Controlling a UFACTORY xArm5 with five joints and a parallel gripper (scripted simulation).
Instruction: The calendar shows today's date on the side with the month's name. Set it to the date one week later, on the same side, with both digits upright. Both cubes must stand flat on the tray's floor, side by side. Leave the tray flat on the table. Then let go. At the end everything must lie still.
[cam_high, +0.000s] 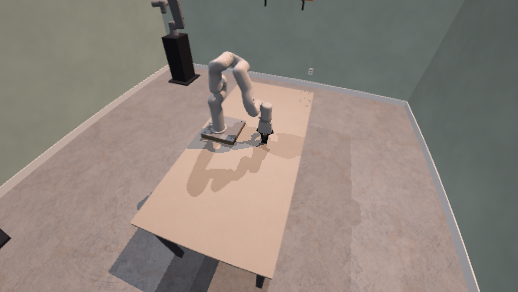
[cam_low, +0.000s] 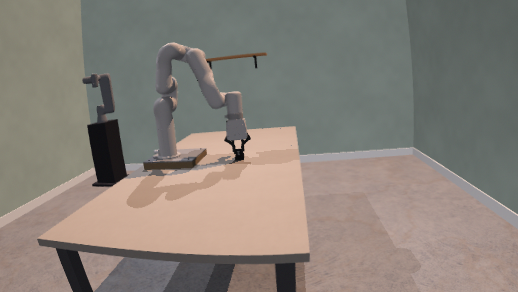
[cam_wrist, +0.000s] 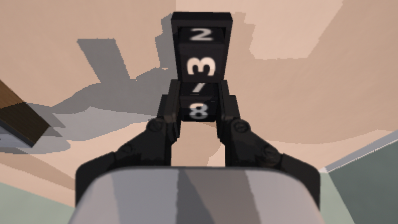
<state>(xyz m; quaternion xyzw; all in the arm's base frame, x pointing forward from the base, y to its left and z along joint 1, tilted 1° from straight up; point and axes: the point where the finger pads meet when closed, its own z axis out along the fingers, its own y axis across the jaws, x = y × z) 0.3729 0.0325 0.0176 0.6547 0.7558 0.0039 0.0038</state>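
Now: the black cube 1 cm below my hand. From my hand the other things lie so: black calendar tray (4 cm below, 2 cm to the left).
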